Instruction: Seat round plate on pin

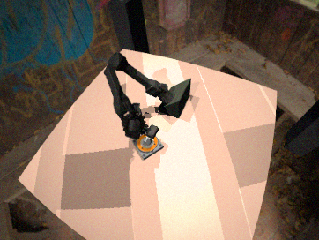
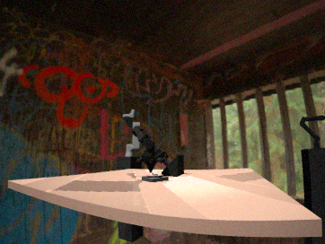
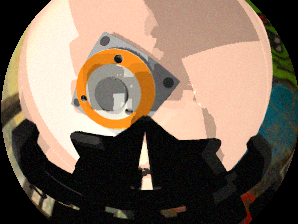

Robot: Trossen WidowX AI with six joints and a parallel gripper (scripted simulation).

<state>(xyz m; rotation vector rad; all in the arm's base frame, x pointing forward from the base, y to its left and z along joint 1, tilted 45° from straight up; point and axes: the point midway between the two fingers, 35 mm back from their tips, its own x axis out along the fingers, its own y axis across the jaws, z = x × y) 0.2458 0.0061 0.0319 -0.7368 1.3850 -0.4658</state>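
Now: gripper tip 50 mm to the right of the grey square base, 20 mm short of it and 20 mm above it.
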